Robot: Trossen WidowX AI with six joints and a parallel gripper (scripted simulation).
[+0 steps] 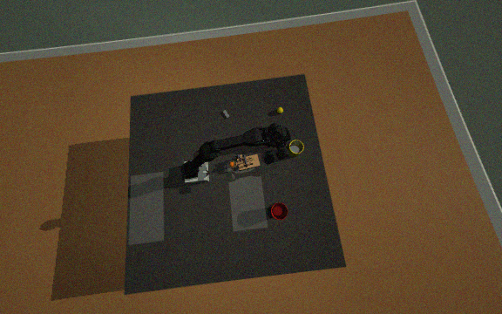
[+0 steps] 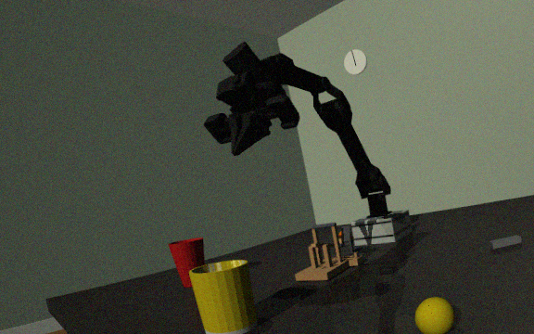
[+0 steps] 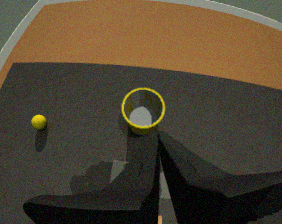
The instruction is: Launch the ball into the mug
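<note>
The orange ball is 33 cm behind my gripper tip and 21 cm below it. Also, from my gripper tip: yellow mug (9 cm ahead, 1 cm to the left, 24 cm below); yellow ball (7 cm ahead, 31 cm to the left, 25 cm below); wooden catapult (26 cm behind, 2 cm to the left, 22 cm below).
</note>
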